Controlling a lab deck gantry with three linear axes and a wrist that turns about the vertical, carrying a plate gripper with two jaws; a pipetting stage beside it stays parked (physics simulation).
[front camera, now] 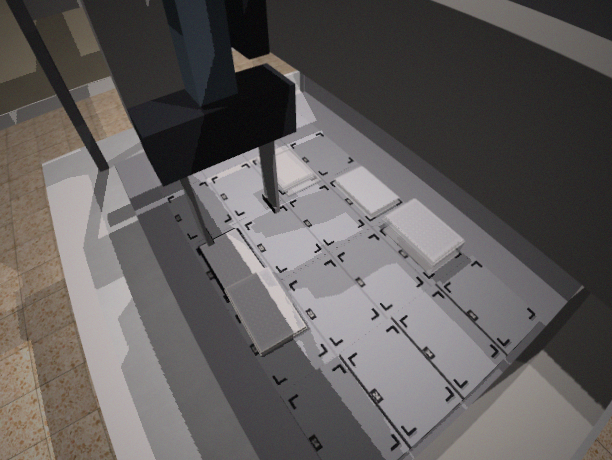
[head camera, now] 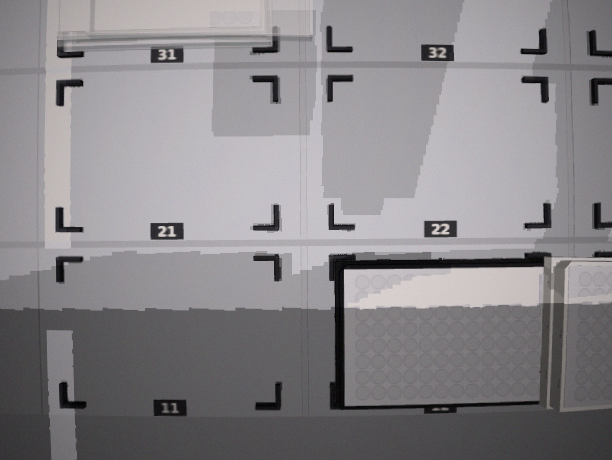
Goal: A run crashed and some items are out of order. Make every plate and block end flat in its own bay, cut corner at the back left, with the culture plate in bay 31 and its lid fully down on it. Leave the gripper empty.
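Frame: origin at the robot's base, x left, y down, z back, level; centimetres.
Where they show: gripper, fingertip midpoint: (front camera: 239, 220); robot's base, link origin: (front camera: 169, 199) (head camera: 67, 401).
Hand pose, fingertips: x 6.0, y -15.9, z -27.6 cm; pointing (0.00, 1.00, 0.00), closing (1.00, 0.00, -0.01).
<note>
Things, the pixels of their top centre, and the offset from my fingertips.
- culture plate, top centre: (front camera: 289, 168) dy +13.7, dx +19.7, dz +18.7 cm
- black-rimmed plate, top centre: (head camera: 449, 336) (front camera: 231, 258) dy +14.4, dx -1.7, dz +4.8 cm
- pale welled plate, top centre: (front camera: 263, 304) dy +13.0, dx -1.7, dz -7.1 cm
- white plate, top centre: (front camera: 366, 188) dy +14.4, dx +30.4, dz +4.8 cm
- thick white welled item, top centre: (front camera: 423, 227) dy +10.3, dx +29.3, dz -11.6 cm
My gripper (front camera: 242, 226) is open and empty above the front-left bays. It does not show in the head view. The culture plate (front camera: 289, 167) (head camera: 175, 21) is at bay 31, cut off by the head view's top edge. Its clear lid (head camera: 295, 22) is shifted right, past the plate's side. A black-rimmed plate (front camera: 225, 257) (head camera: 445, 345) lies in bay 12. A pale welled plate (front camera: 265, 310) (head camera: 595, 345) is shifted left from bay 13 and overlaps the black-rimmed plate's right end; whether it is tilted is unclear. A white plate (front camera: 367, 190) is in bay 42.
A thick white welled item (front camera: 425, 232) stands at bay 43, with a lower edge showing beneath it. Black corner marks outline the bays. Labels 11 (head camera: 170, 408), 21 (head camera: 167, 231) and 22 (head camera: 440, 229) show. A dark post (front camera: 65, 95) stands at the left.
</note>
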